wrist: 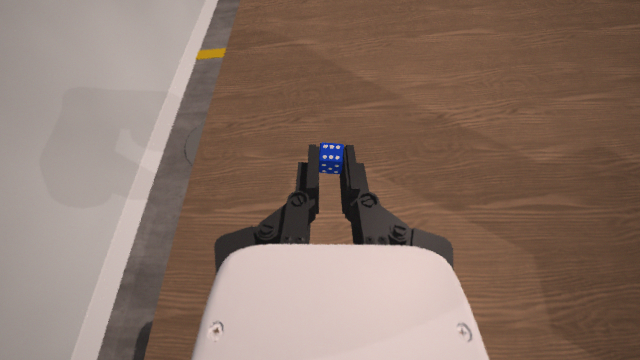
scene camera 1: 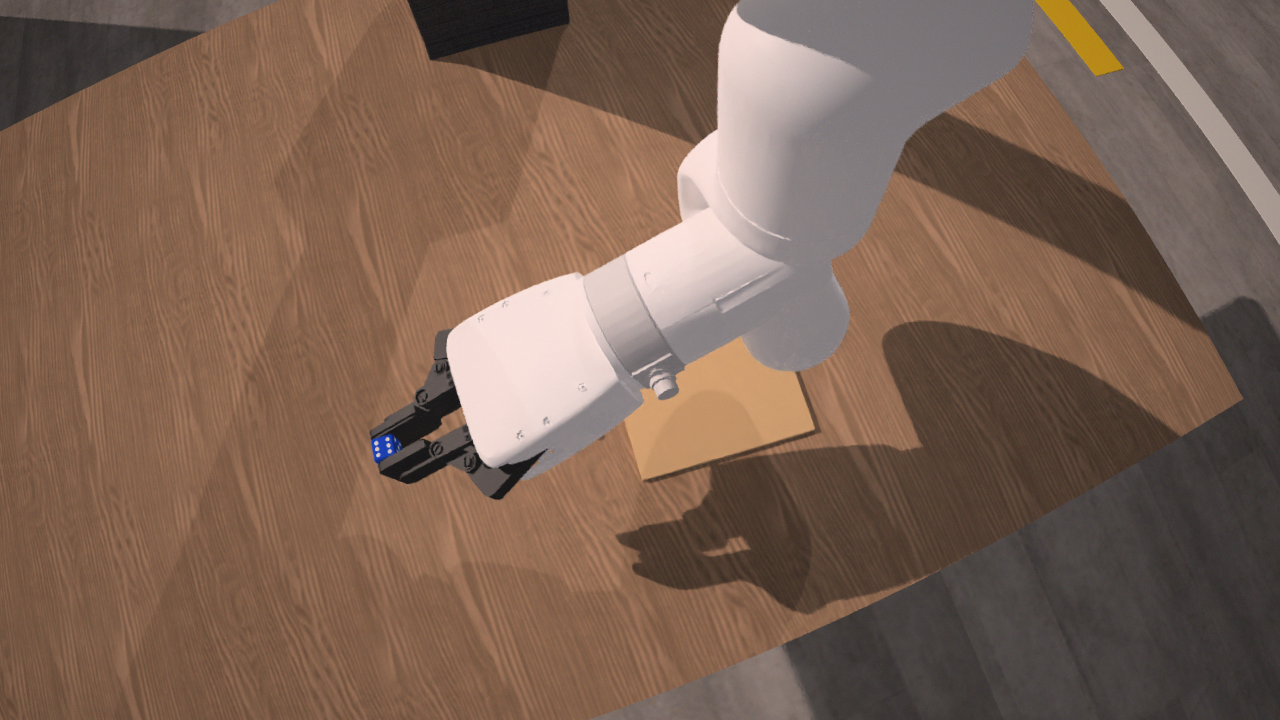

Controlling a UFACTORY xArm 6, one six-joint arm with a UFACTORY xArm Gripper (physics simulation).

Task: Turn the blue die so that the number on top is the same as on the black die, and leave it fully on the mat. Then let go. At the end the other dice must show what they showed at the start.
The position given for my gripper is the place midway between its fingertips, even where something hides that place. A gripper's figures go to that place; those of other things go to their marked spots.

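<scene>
There's a blue die (wrist: pixel 330 154) that is 0.14 m from the lens, and my gripper (wrist: pixel 330 159) is 0.15 m from the lens.
</scene>
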